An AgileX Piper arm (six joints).
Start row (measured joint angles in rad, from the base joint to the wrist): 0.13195 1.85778 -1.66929 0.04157 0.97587 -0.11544
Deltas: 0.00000 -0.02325 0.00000 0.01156 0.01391 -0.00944; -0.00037 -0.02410 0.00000 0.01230 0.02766 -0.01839; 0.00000 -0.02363 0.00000 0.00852 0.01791 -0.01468; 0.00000 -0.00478 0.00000 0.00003 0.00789 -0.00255; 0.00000 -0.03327 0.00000 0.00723 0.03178 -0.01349; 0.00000 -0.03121 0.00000 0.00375 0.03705 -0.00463; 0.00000 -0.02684 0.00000 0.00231 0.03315 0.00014
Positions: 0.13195 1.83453 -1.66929 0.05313 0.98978 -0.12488; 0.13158 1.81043 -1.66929 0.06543 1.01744 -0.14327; 0.13158 1.78680 -1.66929 0.07395 1.03535 -0.15795; 0.13158 1.78202 -1.66929 0.07398 1.04324 -0.16050; 0.13158 1.74875 -1.66929 0.08121 1.07502 -0.17399; 0.13158 1.71754 -1.66929 0.08496 1.11207 -0.17862; 0.13158 1.69070 -1.66929 0.08727 1.14522 -0.17848
